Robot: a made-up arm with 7 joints. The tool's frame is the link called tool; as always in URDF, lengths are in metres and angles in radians. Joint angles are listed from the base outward.
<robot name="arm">
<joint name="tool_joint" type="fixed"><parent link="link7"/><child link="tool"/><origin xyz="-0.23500 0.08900 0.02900"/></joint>
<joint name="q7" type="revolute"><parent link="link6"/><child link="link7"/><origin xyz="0.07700 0.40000 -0.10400"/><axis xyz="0 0 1"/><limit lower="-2.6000" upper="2.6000"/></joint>
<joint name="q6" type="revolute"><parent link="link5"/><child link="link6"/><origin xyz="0.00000 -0.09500 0.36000"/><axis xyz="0 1 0"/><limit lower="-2.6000" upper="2.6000"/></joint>
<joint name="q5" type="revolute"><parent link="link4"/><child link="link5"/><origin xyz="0.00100 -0.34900 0.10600"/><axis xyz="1 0 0"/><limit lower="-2.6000" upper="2.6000"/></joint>
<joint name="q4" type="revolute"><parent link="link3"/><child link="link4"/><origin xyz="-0.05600 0.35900 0.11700"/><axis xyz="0 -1 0"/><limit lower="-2.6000" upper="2.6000"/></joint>
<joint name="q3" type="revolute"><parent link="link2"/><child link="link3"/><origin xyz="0.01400 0.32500 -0.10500"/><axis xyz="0 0 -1"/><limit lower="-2.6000" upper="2.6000"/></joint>
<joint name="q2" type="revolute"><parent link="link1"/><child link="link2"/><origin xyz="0.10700 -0.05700 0.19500"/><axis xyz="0 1 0"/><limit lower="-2.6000" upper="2.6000"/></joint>
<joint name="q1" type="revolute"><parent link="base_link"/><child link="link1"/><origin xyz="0.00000 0.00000 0.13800"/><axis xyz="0 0 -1"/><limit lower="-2.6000" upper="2.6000"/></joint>
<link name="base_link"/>
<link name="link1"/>
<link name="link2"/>
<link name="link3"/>
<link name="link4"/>
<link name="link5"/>
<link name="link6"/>
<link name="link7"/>
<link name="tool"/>
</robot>
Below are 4 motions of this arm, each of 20 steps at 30 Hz.
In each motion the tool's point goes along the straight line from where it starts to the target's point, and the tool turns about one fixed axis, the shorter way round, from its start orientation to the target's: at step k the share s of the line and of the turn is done. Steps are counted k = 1, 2, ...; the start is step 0. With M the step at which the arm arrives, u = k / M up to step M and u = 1 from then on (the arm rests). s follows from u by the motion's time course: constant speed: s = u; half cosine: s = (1 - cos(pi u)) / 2; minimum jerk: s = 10 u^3 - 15 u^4 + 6 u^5.
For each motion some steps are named. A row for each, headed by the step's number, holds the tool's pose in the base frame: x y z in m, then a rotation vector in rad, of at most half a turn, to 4 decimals.
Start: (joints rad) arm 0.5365 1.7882 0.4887 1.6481 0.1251 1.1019 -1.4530
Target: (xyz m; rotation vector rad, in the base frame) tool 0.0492 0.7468 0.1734 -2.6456 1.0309 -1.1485
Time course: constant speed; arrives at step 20
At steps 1, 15, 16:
1: 0.5493 0.7483 0.4386 -1.1158 1.1290 -1.7916
15: 0.1808 0.7472 0.2432 -2.2601 1.1009 -1.3958
16: 0.1545 0.7471 0.2292 -2.3389 1.0897 -1.3511

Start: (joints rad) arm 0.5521 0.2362 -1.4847 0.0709 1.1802 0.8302 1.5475
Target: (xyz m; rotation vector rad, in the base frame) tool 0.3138 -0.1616 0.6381 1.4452 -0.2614 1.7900
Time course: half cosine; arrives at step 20
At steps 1, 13, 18, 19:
1: 0.4210 -0.1387 0.5659 -2.0067 -0.2841 -2.3334
13: 0.3433 -0.1553 0.6183 1.6206 -0.1340 1.9699
18: 0.3164 -0.1610 0.6363 1.4610 -0.2506 1.8064
19: 0.3145 -0.1615 0.6377 1.4492 -0.2587 1.7941

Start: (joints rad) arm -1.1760 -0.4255 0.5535 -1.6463 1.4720 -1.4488 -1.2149
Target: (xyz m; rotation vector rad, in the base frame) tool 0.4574 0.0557 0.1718 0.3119 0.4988 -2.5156
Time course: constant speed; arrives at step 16
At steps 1, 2, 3, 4, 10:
1: 0.5306 0.2943 0.3572 0.2936 0.4400 -2.0308
2: 0.5257 0.2784 0.3449 0.2951 0.4442 -2.0631
3: 0.5208 0.2625 0.3325 0.2966 0.4483 -2.0953
4: 0.5159 0.2466 0.3202 0.2980 0.4524 -2.1276
10: 0.4867 0.1511 0.2460 0.3057 0.4763 -2.3215

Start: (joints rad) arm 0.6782 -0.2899 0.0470 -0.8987 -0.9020 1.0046 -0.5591
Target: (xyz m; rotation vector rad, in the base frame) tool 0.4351 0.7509 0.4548 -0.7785 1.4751 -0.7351
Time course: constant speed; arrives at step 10
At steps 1, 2, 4, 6, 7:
1: 0.5350 0.7177 0.3661 -0.8971 1.6665 -1.0489
2: 0.5239 0.7214 0.3760 -0.8843 1.6461 -1.0132
4: 0.5017 0.7288 0.3957 -0.8584 1.6045 -0.9425
6: 0.4795 0.7361 0.4154 -0.8321 1.5622 -0.8726
7: 0.4684 0.7398 0.4252 -0.8188 1.5407 -0.8380

